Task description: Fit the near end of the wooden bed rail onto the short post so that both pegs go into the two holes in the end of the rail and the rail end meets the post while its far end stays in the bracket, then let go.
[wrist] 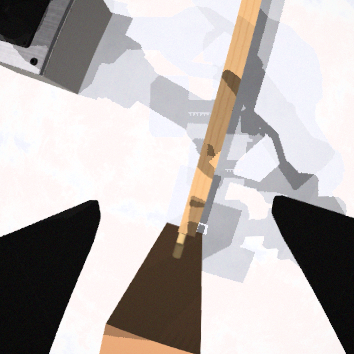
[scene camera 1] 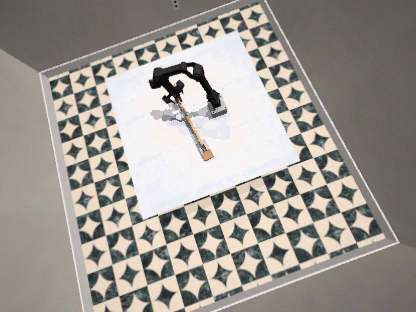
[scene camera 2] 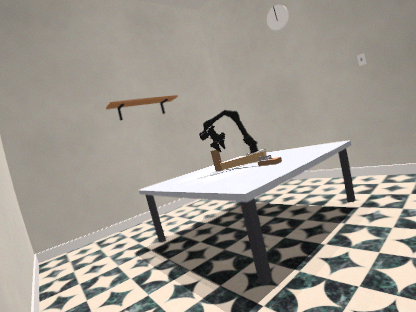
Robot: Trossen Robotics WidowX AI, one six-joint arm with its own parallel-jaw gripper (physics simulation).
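Places are measured from the arm's base along level axes (x ahead, y left, z up), in millimetres.
Pixels of known places: gripper, fingertip midpoint: [wrist: 187,206] [scene camera 1: 179,98] [scene camera 2: 223,150]; arm's base at its link origin: [wrist: 20,17] [scene camera 1: 216,103] [scene camera 2: 254,151].
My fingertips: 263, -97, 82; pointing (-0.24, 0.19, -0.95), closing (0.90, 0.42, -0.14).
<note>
For each thing: its top centre in the pictures, then the offset to it from my fingertips, as dx, dy, dz. "spot": a spot on its surface instead. Level surfaces: height alone.
- short post at a spot on its surface: [wrist: 165,300] spot: +14, -66, -14
- peg at a spot on its surface: [wrist: 178,245] spot: +10, -54, -75
- grey bracket at a spot on its surface: [scene camera 2: 264,157] [scene camera 1: 201,146] spot: -40, +385, -108
- orange-brown block at its top centre: [scene camera 2: 269,159] [scene camera 1: 204,149] -55, +409, -127
- white table at its surface level: dz -162
The wooden bed rail [scene camera 1: 192,123] [scene camera 2: 242,160] [wrist: 215,125] runs low over the table from the short post to the bracket. The short post [scene camera 2: 216,160] [wrist: 165,300] stands upright at the rail's near end. In the wrist view a short length of one peg [wrist: 178,245] shows between the rail end and the dark post face, so a small gap shows there. The other peg and the holes are not visible. The grey bracket [scene camera 1: 203,148] [scene camera 2: 264,157] is at the far end, with the rail reaching it. My gripper [scene camera 1: 173,93] [scene camera 2: 221,149] [wrist: 187,206] is open and empty, above the post.
An orange-brown block [scene camera 1: 208,155] [scene camera 2: 271,161] lies at the bracket. The grey arm base [scene camera 1: 217,109] [wrist: 80,50] stands to one side of the rail. The white table [scene camera 1: 165,185] [scene camera 2: 200,189] carries everything. A wall shelf [scene camera 2: 142,102] hangs beyond the table.
</note>
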